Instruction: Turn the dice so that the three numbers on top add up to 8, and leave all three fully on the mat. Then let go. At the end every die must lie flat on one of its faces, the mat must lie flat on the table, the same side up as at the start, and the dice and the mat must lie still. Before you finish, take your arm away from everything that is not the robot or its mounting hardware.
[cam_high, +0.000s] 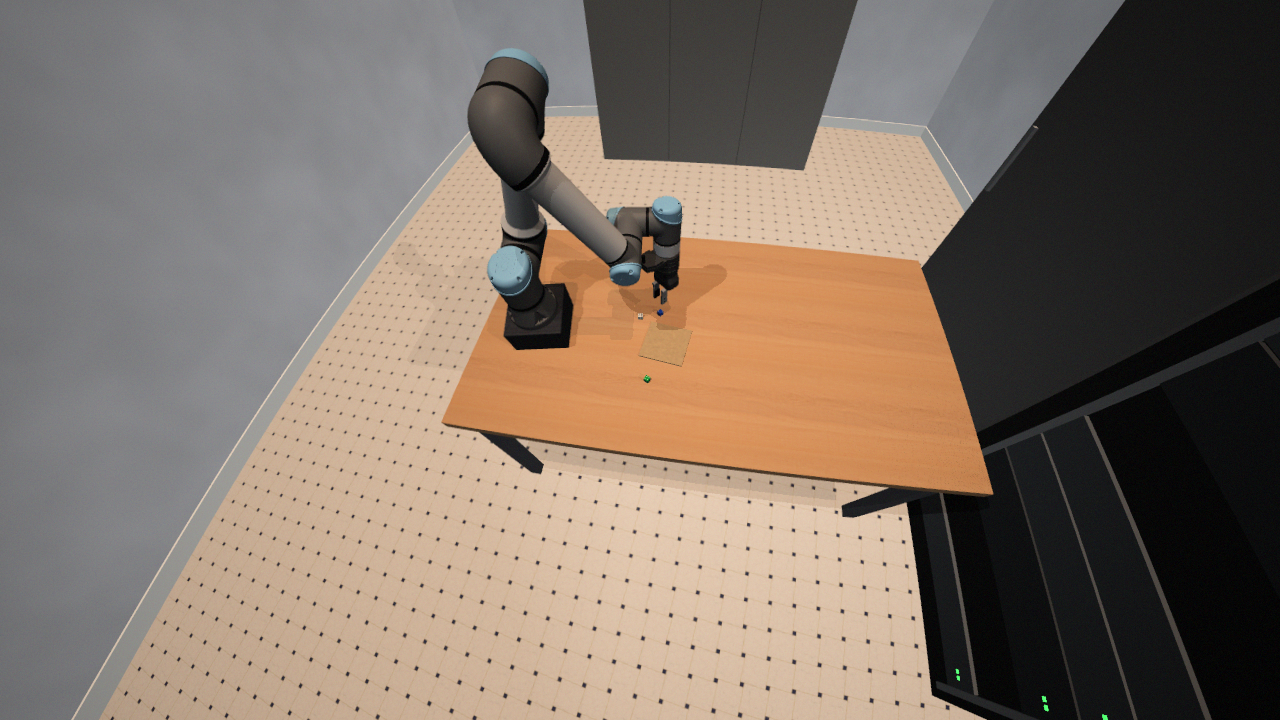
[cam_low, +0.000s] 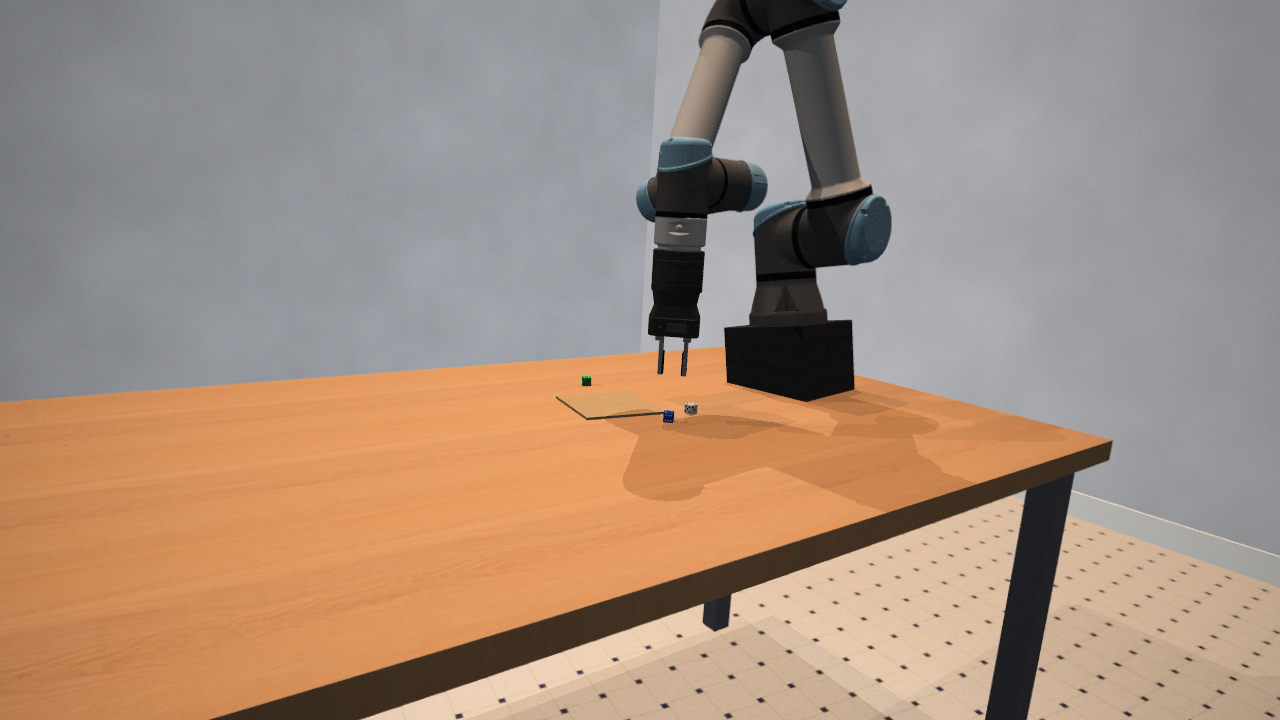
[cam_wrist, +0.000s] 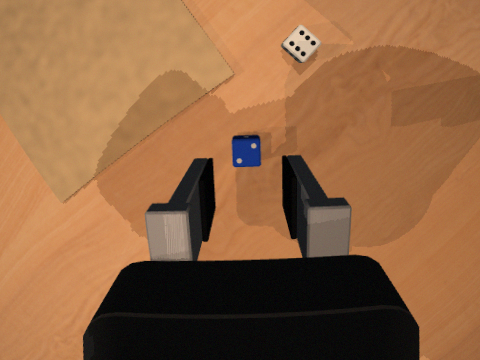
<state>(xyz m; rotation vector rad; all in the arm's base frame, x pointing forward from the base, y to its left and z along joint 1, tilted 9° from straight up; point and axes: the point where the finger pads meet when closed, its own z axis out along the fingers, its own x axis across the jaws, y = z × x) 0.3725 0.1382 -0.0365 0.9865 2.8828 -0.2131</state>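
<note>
The blue die is 9 cm below my hand. From my hand the other things lie so: white die 6 cm behind, 3 cm to the right, 9 cm below; then green die 1 cm ahead, 26 cm to the right, 9 cm below; then mat 4 cm ahead, 12 cm to the right, 9 cm below.
</note>
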